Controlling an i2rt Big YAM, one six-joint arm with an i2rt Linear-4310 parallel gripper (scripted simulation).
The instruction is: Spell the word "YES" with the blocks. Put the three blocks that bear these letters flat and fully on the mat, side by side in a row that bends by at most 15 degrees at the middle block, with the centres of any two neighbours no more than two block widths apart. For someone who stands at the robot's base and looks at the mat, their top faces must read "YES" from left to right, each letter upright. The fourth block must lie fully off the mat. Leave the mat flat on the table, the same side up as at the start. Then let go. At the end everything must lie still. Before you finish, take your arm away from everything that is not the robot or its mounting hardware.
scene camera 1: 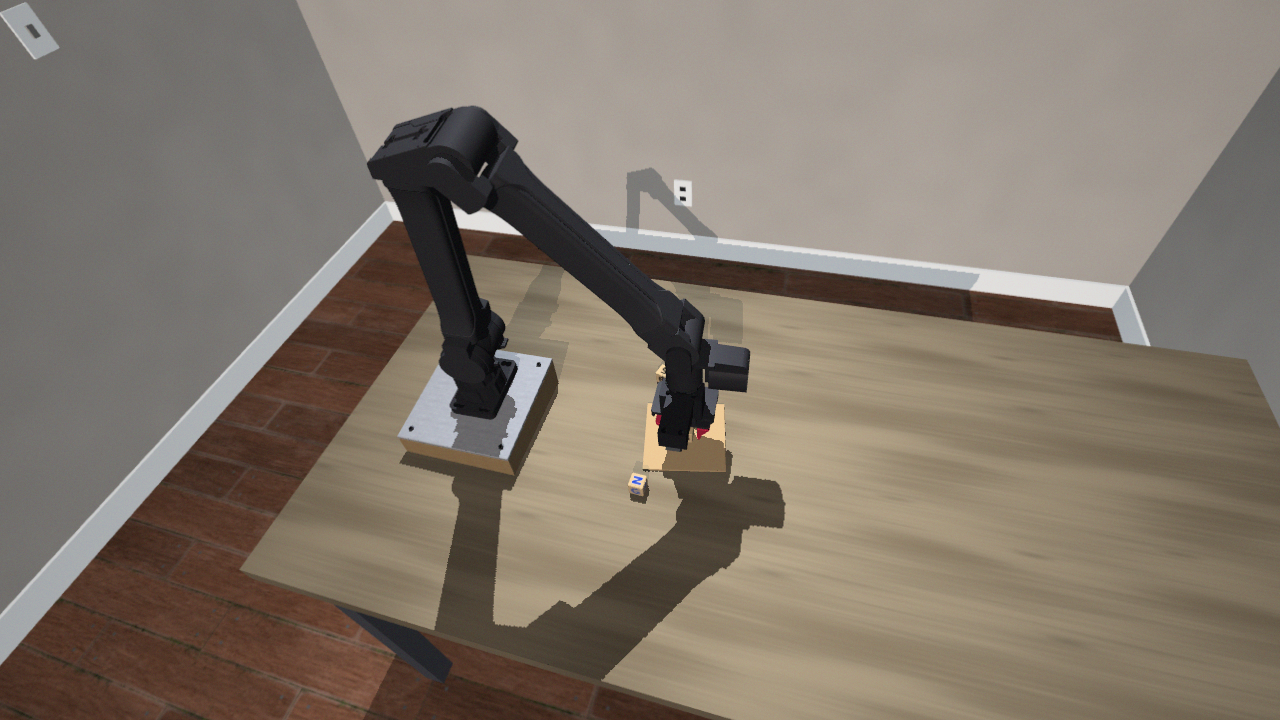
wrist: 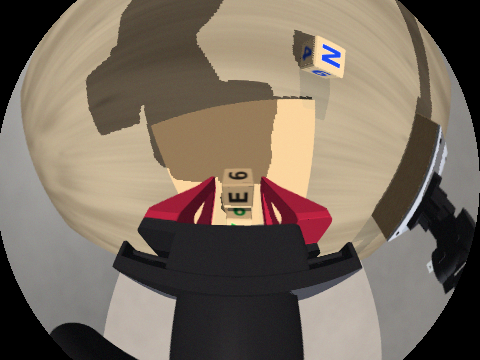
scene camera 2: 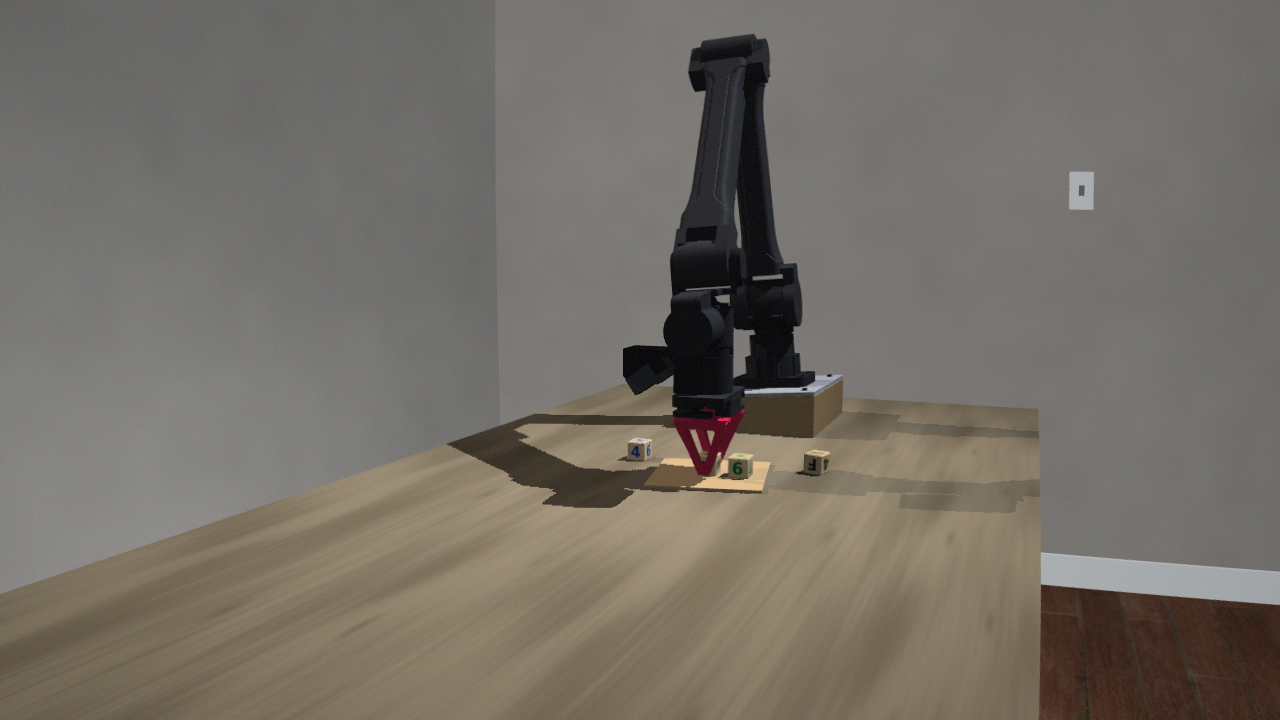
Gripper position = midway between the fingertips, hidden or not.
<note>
I see my gripper (scene camera 2: 708, 470) and a tan mat (scene camera 1: 707, 454).
The tan mat is seen too in the wrist view (wrist: 275, 138) and in scene camera 2 (scene camera 2: 673, 473). My gripper shows as well in scene camera 1 (scene camera 1: 686, 434) and in the wrist view (wrist: 238, 182).
</note>
